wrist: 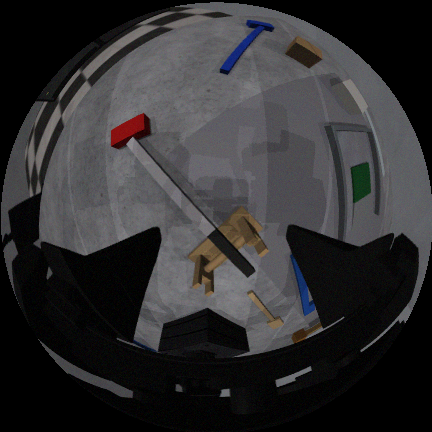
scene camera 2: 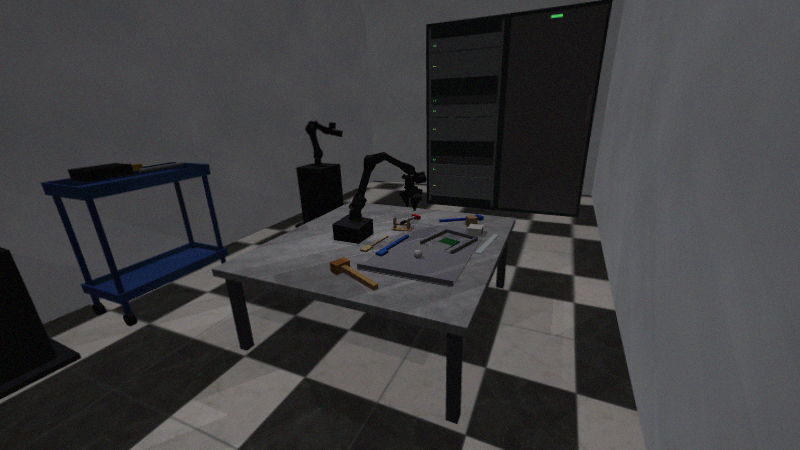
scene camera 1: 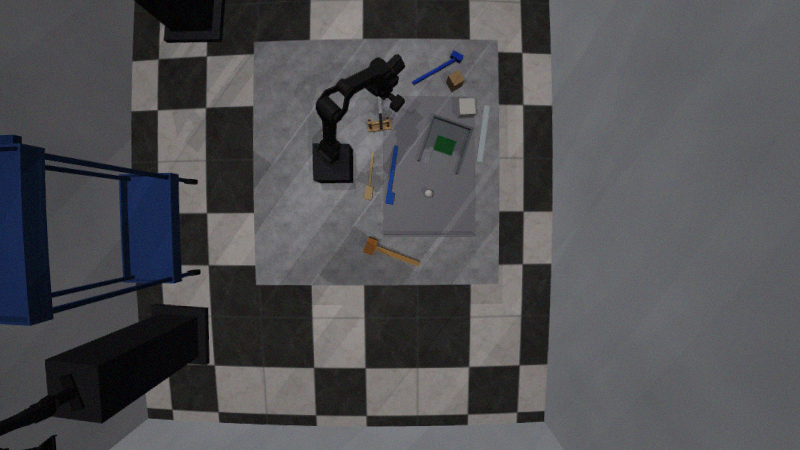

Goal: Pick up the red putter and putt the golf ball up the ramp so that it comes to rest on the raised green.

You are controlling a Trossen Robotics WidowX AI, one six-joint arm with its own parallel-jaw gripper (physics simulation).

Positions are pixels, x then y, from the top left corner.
my gripper: open, holds nothing
a white cube [wrist: 353,101]: on a grey course mat [wrist: 270,154]
a tan block [wrist: 299,49]: on the table
